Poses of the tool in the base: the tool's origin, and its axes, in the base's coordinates. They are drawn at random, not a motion.
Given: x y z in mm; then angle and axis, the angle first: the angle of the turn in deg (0 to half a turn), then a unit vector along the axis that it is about.
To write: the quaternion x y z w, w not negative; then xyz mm. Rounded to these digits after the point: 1 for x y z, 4 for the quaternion.
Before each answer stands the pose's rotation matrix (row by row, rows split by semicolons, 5 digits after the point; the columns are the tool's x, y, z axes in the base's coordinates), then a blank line. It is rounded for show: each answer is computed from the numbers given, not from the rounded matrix.
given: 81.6 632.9 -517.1 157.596 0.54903 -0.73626 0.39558
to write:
-0.34440 -0.92872 0.13736; -0.62718 0.11873 -0.76977; 0.69859 -0.35126 -0.62336

0.5386 -0.7222 0.3880 0.1943 81.6 632.9 -517.1
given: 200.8 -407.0 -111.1 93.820 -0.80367 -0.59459 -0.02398
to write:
0.62230 0.53362 -0.57271; 0.48576 0.31047 0.81709; 0.61383 -0.78668 -0.06601

-0.5869 -0.4342 -0.0175 0.6831 200.8 -407.0 -111.1
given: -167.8 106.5 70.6 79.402 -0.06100 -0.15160 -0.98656
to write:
0.18695 0.97728 -0.09990; -0.96218 0.20267 0.18201; 0.19813 0.06210 0.97821

-0.0390 -0.0968 -0.6302 0.7694 -167.8 106.5 70.6
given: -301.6 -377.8 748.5 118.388 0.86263 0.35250 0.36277
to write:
0.62249 0.12950 0.77184; 0.76780 -0.29211 -0.57023; 0.15161 0.94758 -0.28127

0.7409 0.3028 0.3116 0.5121 -301.6 -377.8 748.5
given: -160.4 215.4 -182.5 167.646 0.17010 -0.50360 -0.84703
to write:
-0.91965 0.01188 -0.39257; -0.35056 -0.47549 0.80685; -0.17708 0.87964 0.44145

0.1691 -0.5007 -0.8421 0.1076 -160.4 215.4 -182.5
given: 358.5 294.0 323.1 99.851 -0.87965 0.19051 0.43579
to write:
0.73509 -0.62562 -0.26123; 0.23311 -0.12858 0.96391; -0.63663 -0.76946 0.05132

-0.6731 0.1458 0.3335 0.6438 358.5 294.0 323.1
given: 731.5 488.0 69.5 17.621 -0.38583 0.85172 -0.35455
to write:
0.96006 0.09191 0.26425; -0.12275 0.98712 0.10263; -0.25141 -0.13097 0.95898

-0.0591 0.1305 -0.0543 0.9882 731.5 488.0 69.5
